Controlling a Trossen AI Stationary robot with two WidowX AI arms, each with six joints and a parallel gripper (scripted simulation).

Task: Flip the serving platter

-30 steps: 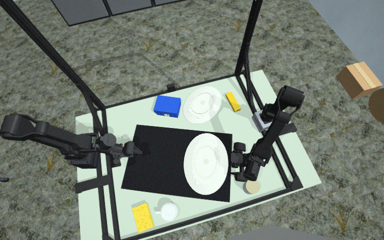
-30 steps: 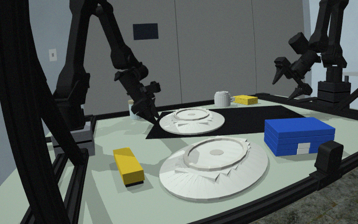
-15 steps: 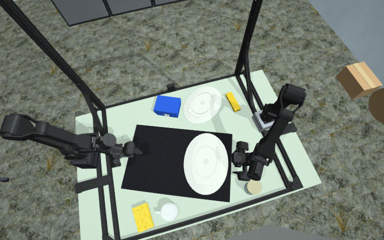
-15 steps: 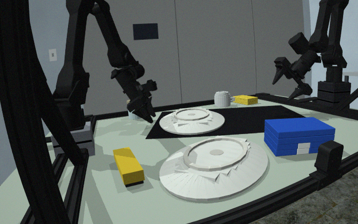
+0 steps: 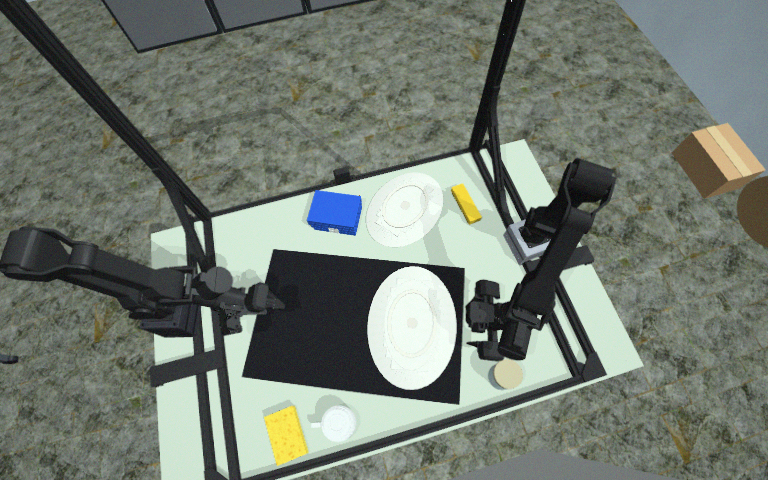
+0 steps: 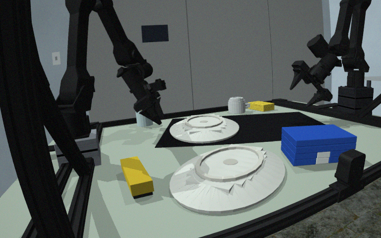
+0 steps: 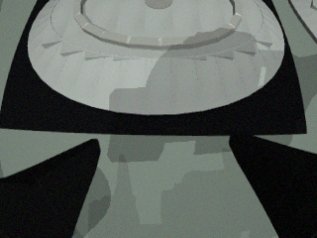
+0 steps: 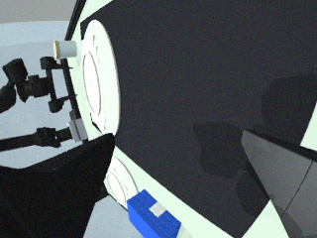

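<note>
My left hand is 13 cm short of the tan-lidded jar, 4 cm to the right of it and 3 cm above it. From my left hand the other things lie so: yellow block: 35 cm behind, 9 cm to the left, 5 cm below; white oval serving platter: 15 cm to the right, 5 cm below, 4 cm behind; black drying mat: 29 cm to the right, 9 cm behind, 7 cm below.
</note>
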